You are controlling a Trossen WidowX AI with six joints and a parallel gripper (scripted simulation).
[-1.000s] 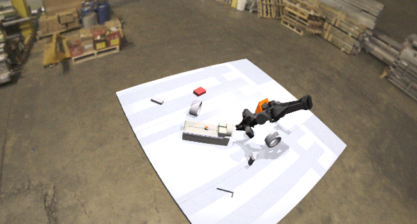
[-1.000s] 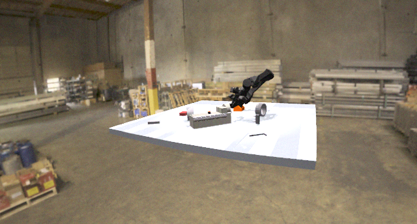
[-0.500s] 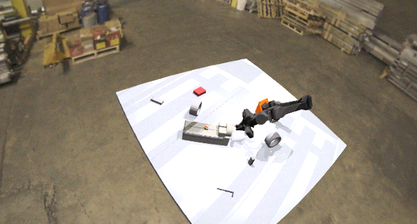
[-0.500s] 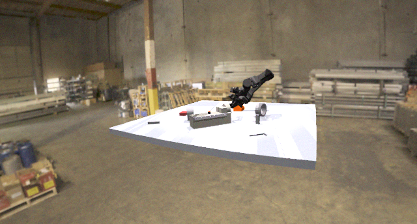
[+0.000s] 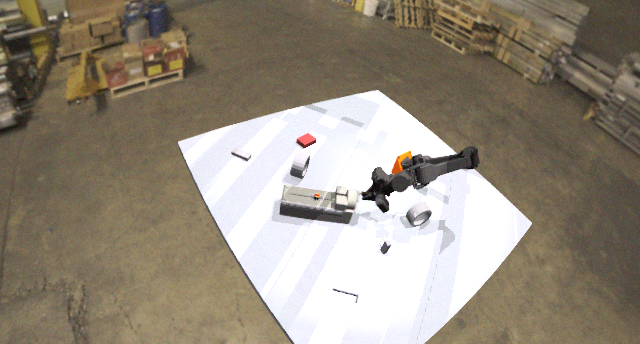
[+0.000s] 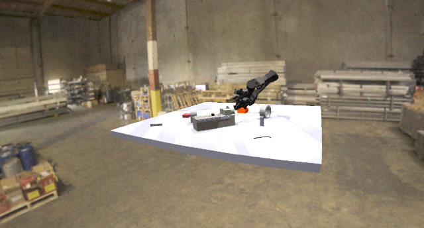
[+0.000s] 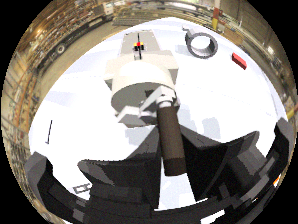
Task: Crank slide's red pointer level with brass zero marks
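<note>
Now: the red pointer 13 cm ahead of my gripper tip, 11 cm to the right of it and 1 cm below it. From my gripper tip the other things lie so: hex key: 29 cm ahead, 24 cm to the left, 9 cm below; then dark crank handle: 2 cm above, 1 cm to the left, 1 cm behind; then small clip: 19 cm to the left, 6 cm below, 6 cm ahead.
</note>
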